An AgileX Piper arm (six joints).
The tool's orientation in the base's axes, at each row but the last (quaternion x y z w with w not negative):
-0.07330, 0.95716, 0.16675, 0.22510
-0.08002, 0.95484, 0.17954, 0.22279
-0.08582, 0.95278, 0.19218, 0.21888
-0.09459, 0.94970, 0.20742, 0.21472
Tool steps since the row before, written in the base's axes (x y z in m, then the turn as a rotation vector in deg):
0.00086, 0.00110, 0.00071, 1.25, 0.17, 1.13
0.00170, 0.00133, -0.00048, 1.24, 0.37, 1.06
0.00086, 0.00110, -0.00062, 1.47, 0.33, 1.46
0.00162, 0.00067, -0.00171, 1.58, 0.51, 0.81
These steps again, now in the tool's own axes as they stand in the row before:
-0.00116, 0.00104, 0.00014, -1.64, 0.21, -0.38
-0.00139, 0.00068, 0.00158, -1.61, 0.38, -0.25
-0.00057, 0.00059, 0.00129, -1.99, 0.42, -0.51
-0.00074, -0.00044, 0.00229, -1.81, 0.32, 0.14

